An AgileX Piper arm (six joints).
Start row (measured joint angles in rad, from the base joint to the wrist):
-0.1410, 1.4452, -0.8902, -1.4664, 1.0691, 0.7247
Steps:
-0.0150, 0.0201, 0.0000, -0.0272, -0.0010, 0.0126
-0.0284, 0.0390, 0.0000, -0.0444, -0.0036, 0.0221
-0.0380, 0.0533, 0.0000, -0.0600, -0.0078, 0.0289
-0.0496, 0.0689, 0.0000, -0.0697, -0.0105, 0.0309
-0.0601, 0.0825, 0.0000, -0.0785, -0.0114, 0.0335
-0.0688, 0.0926, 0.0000, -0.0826, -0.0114, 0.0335
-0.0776, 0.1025, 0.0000, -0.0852, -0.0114, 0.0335
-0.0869, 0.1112, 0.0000, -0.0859, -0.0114, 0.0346
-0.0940, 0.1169, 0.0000, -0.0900, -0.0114, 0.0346
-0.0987, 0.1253, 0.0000, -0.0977, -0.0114, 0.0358
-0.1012, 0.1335, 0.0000, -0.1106, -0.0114, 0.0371
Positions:
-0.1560, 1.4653, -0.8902, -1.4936, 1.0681, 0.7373
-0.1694, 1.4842, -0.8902, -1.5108, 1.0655, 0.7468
-0.1790, 1.4985, -0.8902, -1.5264, 1.0613, 0.7536
-0.1906, 1.5141, -0.8902, -1.5361, 1.0586, 0.7556
-0.2011, 1.5277, -0.8902, -1.5449, 1.0577, 0.7582
-0.2098, 1.5378, -0.8902, -1.5490, 1.0577, 0.7582
-0.2186, 1.5477, -0.8902, -1.5516, 1.0577, 0.7582
-0.2279, 1.5564, -0.8902, -1.5523, 1.0577, 0.7593
-0.2350, 1.5621, -0.8902, -1.5564, 1.0577, 0.7593
-0.2397, 1.5705, -0.8902, -1.5641, 1.0577, 0.7605
-0.2422, 1.5787, -0.8902, -1.5770, 1.0577, 0.7618

